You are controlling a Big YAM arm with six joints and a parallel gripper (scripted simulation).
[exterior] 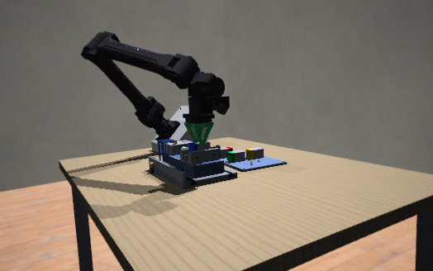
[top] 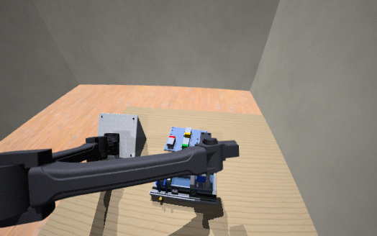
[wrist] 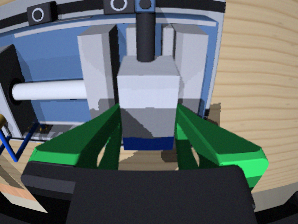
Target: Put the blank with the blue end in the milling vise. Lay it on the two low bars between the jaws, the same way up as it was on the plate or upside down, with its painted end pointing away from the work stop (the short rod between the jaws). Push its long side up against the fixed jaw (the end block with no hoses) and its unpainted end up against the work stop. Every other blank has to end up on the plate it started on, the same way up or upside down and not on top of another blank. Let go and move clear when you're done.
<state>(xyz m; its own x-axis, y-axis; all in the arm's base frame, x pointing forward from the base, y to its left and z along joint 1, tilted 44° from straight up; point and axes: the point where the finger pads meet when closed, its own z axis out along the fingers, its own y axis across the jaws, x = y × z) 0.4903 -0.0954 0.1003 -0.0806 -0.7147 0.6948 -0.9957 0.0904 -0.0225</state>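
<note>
The blue-ended blank is 20 mm below my hand. Also, from my hand: dark work stop rod 50 mm to the left, 30 mm below; then green-ended blank 210 mm to the left, 90 mm below, 80 mm behind; then vise 80 mm below, 70 mm behind, 10 mm to the left.
</note>
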